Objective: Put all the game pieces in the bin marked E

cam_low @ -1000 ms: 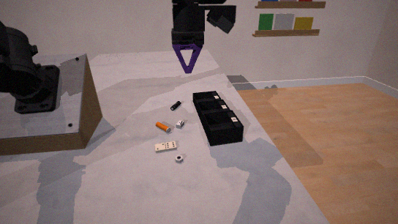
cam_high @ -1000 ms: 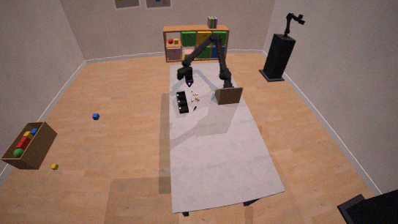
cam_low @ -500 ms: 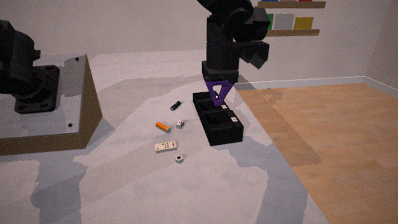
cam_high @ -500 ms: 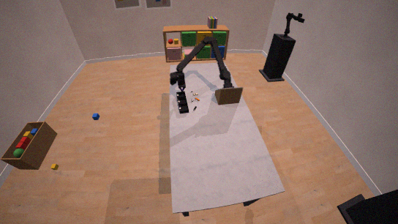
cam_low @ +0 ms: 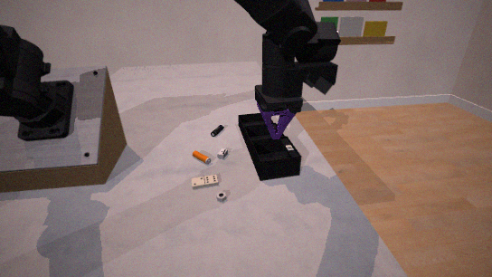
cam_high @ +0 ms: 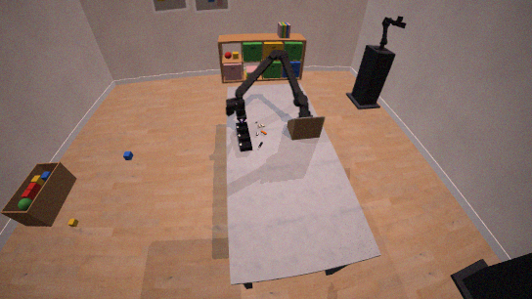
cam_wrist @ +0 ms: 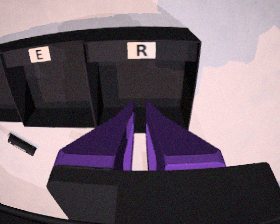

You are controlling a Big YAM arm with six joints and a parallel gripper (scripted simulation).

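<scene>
The black three-compartment bin tray is 80 mm to the left of my hand and 50 mm below it. The rest, counted from my hand: grey metal nut: 120 mm behind, 80 mm to the right, 70 mm below; then cream domino: 150 mm behind, 70 mm below, 30 mm to the right; then orange battery: 160 mm behind, 70 mm below, 50 mm to the left.
</scene>
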